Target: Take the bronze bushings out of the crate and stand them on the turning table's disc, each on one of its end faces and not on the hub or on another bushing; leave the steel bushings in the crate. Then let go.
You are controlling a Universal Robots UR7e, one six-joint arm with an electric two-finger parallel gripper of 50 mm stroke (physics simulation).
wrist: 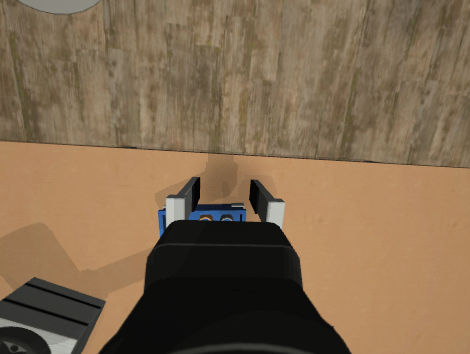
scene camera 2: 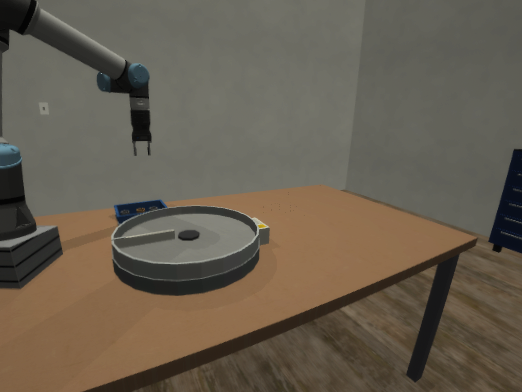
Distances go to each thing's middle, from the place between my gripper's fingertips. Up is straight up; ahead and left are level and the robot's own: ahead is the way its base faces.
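Labels:
Blue crate [wrist: 237,210], from my hand: 70 mm behind, 160 mm to the right, 210 mm below. Grey disc [scene camera 2: 198,237], likewise from my hand: 40 mm behind, 520 mm to the right, 180 mm below. Going by their middles, the blue crate is the nearest to my hand of the things named here.

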